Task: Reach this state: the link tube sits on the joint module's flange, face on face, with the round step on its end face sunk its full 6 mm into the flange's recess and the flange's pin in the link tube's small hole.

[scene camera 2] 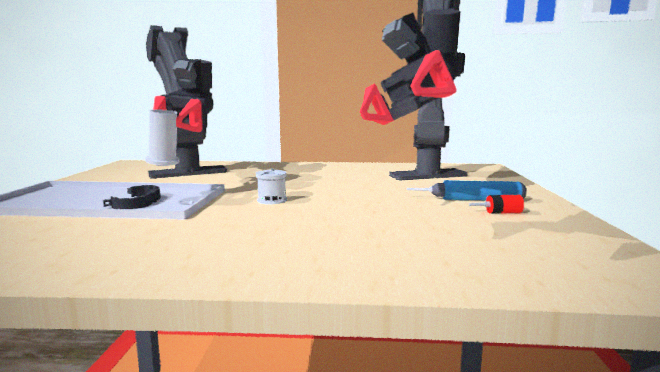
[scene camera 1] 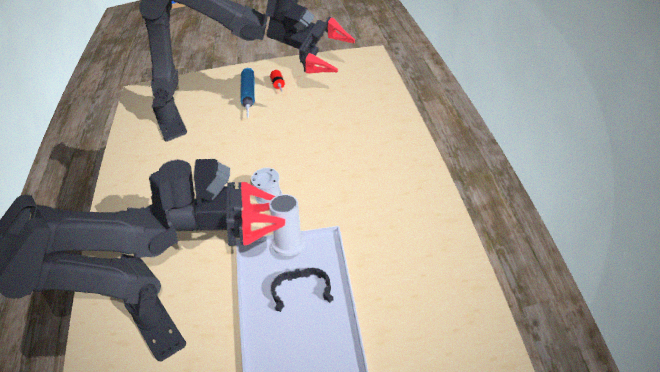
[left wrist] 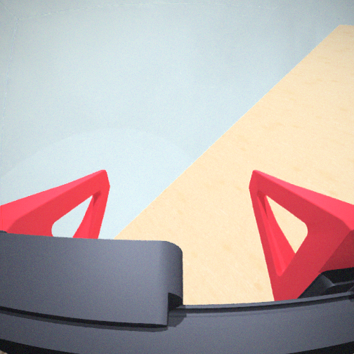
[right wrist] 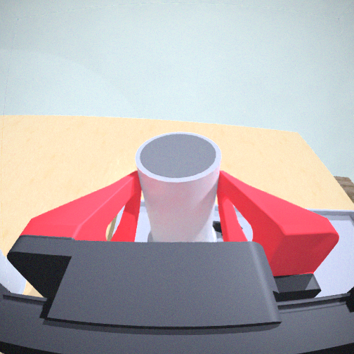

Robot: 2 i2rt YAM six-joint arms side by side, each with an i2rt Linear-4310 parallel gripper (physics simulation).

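Frame: origin at the left arm's base, x ahead, y left, z up, level; centimetres.
Seen in the pictures: left gripper, fingertip midpoint: (scene camera 2: pixel 386 103) (scene camera 1: pixel 346 55); right gripper, fingertip midpoint: (scene camera 2: pixel 163 121) (scene camera 1: pixel 283 212); left arm's base, link origin: (scene camera 2: pixel 427 175) (scene camera 1: pixel 169 119); right arm's base, link origin: (scene camera 2: pixel 188 173) (scene camera 1: pixel 151 317).
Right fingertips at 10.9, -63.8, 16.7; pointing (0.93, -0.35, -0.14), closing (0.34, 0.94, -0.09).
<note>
Pixels of each thing's top centre, then the offset from my right fingertips to it, as dx, dy, dz. "pt": a spot on its surface instead.
- link tube, top centre: (scene camera 1: pixel 282 205) (scene camera 2: pixel 160 109) -0.1, -0.4, +2.3
- joint module, top centre: (scene camera 2: pixel 271 170) (scene camera 1: pixel 264 176) +3.3, +20.3, -10.3
- shallow grey tray, top centre: (scene camera 1: pixel 297 319) (scene camera 2: pixel 107 193) -5.1, -12.6, -15.1
- black curved part, surface spot: (scene camera 1: pixel 301 273) pt +0.1, -3.9, -14.6
- blue screwdriver, surface spot: (scene camera 2: pixel 482 190) pt +16.3, +61.8, -14.1
- short red screwdriver, top centre: (scene camera 2: pixel 495 195) (scene camera 1: pixel 278 77) +23.3, +59.7, -13.2
My right gripper (scene camera 1: pixel 279 210) (scene camera 2: pixel 171 113) (right wrist: pixel 178 178) is shut on the link tube (scene camera 1: pixel 287 227) (scene camera 2: pixel 163 135) (right wrist: pixel 178 200). It holds the tube close to upright, wide collar end down, in the air. The tube's lower end face and its small hole are hidden. The joint module (scene camera 1: pixel 264 178) (scene camera 2: pixel 271 188) stands upright on the table, flange up, apart from the tube and to its right in scene camera 2. In scene camera 1 a red finger partly covers the module. My left gripper (scene camera 1: pixel 346 56) (scene camera 2: pixel 404 91) (left wrist: pixel 179 177) is open and empty, high at the table's far end in scene camera 1.
A shallow grey tray (scene camera 1: pixel 300 345) (scene camera 2: pixel 65 200) lies beside the module, partly beneath the tube in scene camera 1. A black curved part (scene camera 1: pixel 301 273) (scene camera 2: pixel 132 202) lies in it. A blue screwdriver (scene camera 1: pixel 247 87) (scene camera 2: pixel 482 190) and a short red screwdriver (scene camera 1: pixel 277 79) (scene camera 2: pixel 511 204) lie near the left arm.
</note>
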